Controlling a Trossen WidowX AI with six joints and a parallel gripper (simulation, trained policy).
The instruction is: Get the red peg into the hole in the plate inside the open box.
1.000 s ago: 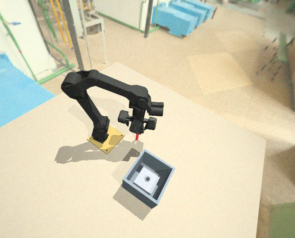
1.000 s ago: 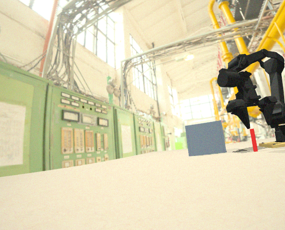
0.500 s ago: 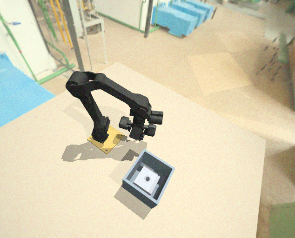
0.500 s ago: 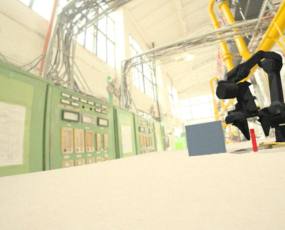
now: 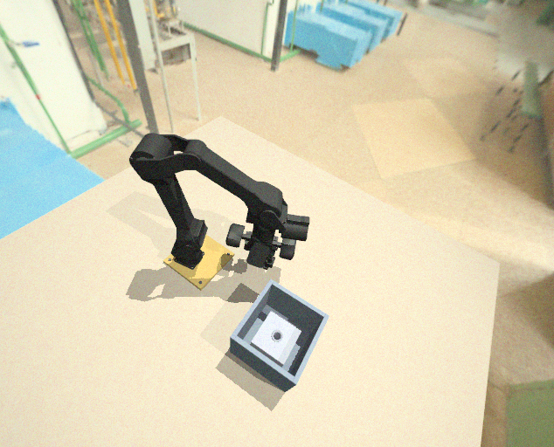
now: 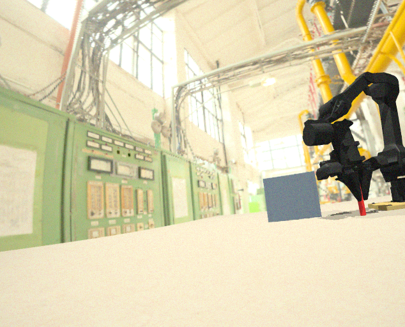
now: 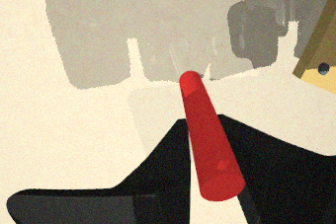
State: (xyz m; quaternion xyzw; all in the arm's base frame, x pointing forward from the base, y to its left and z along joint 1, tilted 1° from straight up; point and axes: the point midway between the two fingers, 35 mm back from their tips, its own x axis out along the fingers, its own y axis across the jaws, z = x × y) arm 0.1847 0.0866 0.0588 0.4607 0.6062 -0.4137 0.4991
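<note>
Now: gripper tip 200 mm to the left of the pale plate, 140 mm short of it and 10 mm below it. Round my gripper tip: red peg 10 mm to the right.
</note>
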